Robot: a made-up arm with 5 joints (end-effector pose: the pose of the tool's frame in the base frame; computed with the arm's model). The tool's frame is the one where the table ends.
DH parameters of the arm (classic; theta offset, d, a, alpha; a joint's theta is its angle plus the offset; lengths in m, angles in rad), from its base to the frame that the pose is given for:
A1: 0 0.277 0 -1.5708
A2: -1.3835 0 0.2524 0
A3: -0.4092 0 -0.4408 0
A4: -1.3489 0 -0.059 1.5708
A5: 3.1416 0.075 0 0
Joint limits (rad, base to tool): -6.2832..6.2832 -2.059..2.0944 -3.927..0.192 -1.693..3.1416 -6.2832..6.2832
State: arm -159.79 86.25 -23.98 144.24 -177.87
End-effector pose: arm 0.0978 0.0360 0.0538 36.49 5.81 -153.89
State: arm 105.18 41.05 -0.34 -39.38 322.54
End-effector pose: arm -0.0127 0.0469 -0.0324 57.41 169.81 -1.73
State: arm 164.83 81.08 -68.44 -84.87 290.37
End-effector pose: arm -0.3303 0.0896 -0.1385 52.72 -102.44 -56.68
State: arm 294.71 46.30 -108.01 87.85 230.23
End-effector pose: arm 0.2743 -0.5962 0.2027 -130.27 -82.16 -4.68
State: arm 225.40 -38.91 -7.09 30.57 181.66
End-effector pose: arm -0.2348 -0.2381 0.2140 160.11 64.27 -21.43
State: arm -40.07 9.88 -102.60 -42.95 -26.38
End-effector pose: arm 0.4010 -0.3373 0.7254 51.74 -6.21 107.00
